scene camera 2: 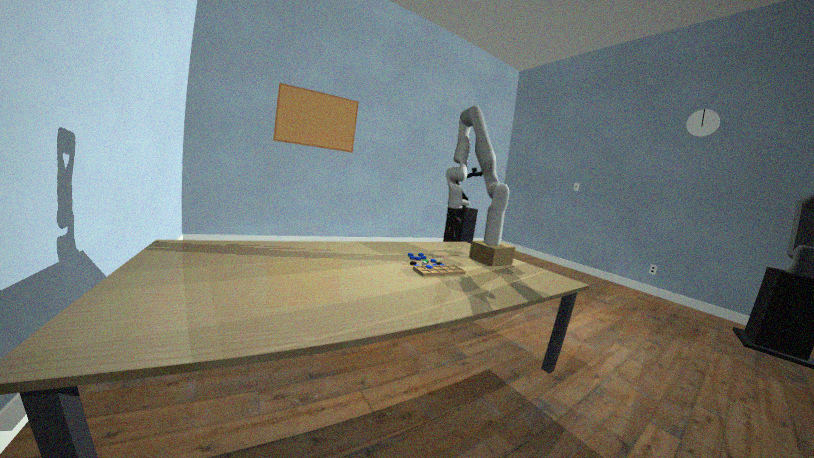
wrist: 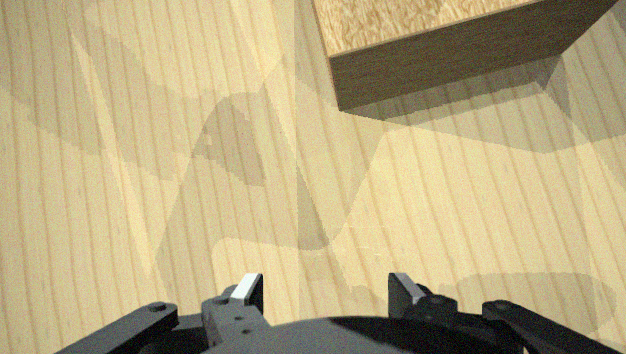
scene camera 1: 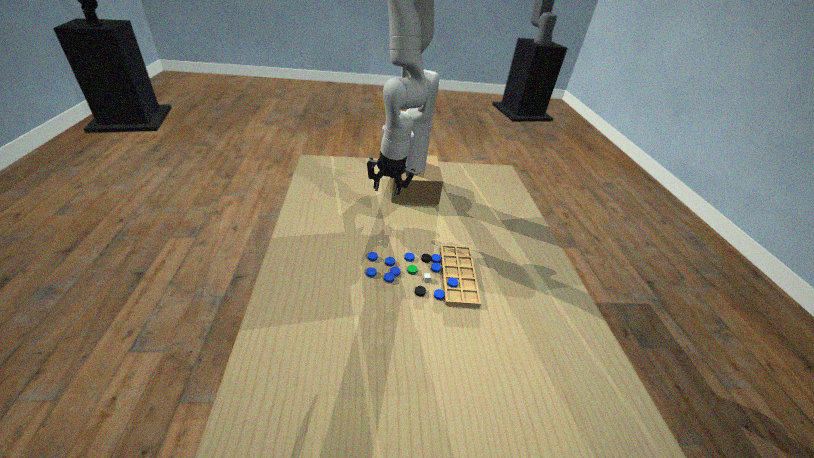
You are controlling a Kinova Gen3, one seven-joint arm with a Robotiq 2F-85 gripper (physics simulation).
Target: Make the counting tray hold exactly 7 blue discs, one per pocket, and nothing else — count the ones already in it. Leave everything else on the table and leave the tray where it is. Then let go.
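Note:
The wooden counting tray (scene camera 1: 462,304) (scene camera 2: 439,274) lies on the table with two columns of pockets. One blue disc (scene camera 1: 452,281) shows in its left column, second pocket from the near end; the other pockets look empty. Several loose blue discs lie left of the tray, including one (scene camera 1: 438,294) by its near left corner, two (scene camera 1: 436,258) (scene camera 1: 436,267) beside its far left side, and a group (scene camera 1: 389,260) farther left. My gripper (scene camera 1: 387,191) (wrist: 325,295) is partly open and empty, above the table behind the discs, near the arm's base. The tray and discs do not show in the wrist view.
A green disc (scene camera 1: 412,268), a white cube (scene camera 1: 427,277) and two black discs (scene camera 1: 426,258) (scene camera 1: 420,291) lie among the loose blue discs. The arm's wooden base block (scene camera 1: 418,193) (scene camera 2: 491,254) (wrist: 440,65) stands beside the gripper. Black pedestals (scene camera 1: 108,74) (scene camera 1: 532,76) stand beyond the table.

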